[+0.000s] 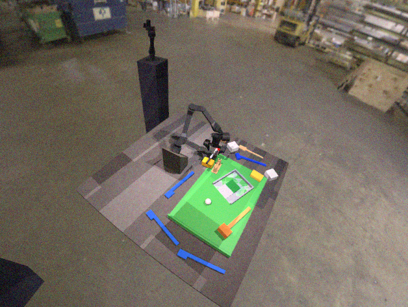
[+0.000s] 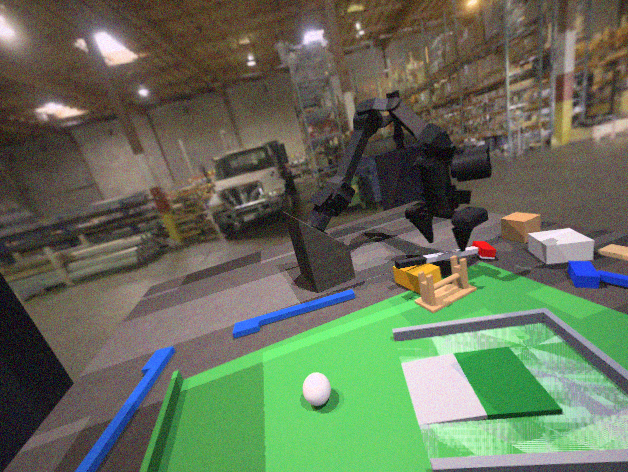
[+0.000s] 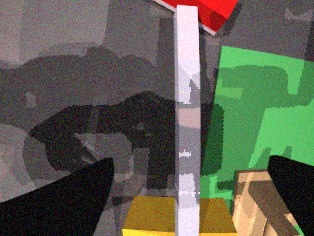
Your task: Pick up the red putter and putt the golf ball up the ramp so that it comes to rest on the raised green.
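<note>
My gripper tip is 3 cm above the red putter. From my gripper tip the other things lie so: green mat 22 cm ahead, 33 cm to the right, 6 cm below; then wooden stand 7 cm ahead, 10 cm to the right, 3 cm below; then yellow block 41 cm ahead, 3 cm to the right, 5 cm below.
</note>
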